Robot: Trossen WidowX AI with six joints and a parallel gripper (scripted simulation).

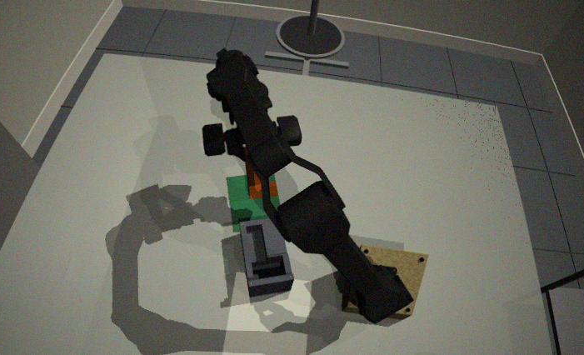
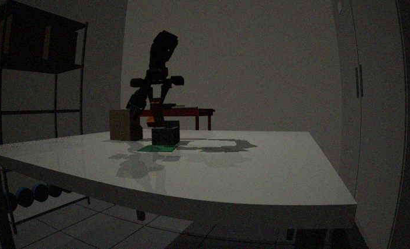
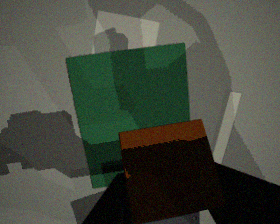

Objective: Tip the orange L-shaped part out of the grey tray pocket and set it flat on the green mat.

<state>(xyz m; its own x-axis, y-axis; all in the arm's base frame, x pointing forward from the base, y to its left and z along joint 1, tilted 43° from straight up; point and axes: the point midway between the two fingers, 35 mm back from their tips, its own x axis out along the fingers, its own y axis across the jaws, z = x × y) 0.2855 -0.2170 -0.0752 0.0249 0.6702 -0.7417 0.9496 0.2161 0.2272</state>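
Now: the green mat 10 mm behind my gripper tip, 20 mm to the left of it and 160 mm below it. Round my gripper tip: L-shaped part (20 mm behind, 20 mm to the left, 30 mm below).
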